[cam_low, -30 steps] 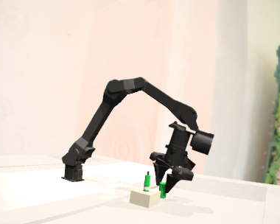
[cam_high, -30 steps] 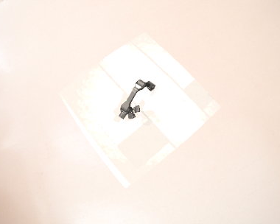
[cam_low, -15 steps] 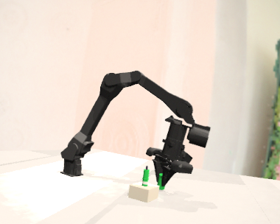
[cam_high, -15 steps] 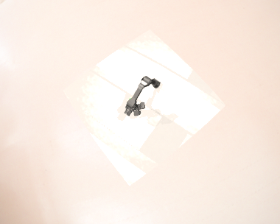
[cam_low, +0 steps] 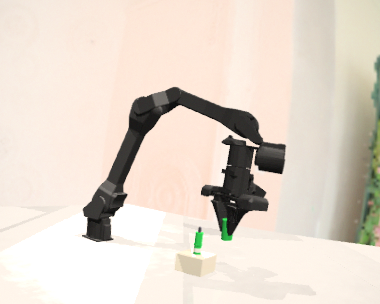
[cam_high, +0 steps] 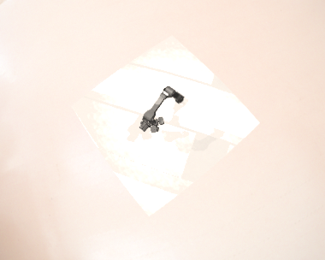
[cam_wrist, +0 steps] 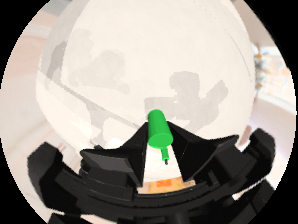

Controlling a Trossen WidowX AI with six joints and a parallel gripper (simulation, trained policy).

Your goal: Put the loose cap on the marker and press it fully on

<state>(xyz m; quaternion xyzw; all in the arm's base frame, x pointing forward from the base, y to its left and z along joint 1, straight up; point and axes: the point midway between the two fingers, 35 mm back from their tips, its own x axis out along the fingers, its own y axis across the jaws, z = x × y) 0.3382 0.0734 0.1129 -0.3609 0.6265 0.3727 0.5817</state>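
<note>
Right now the green marker is 20 mm behind my gripper tip and 90 mm to the right of it. Also, from my gripper tip: green cap: 10 mm above; then pale holder block: 20 mm behind, 90 mm to the right, 60 mm below.
</note>
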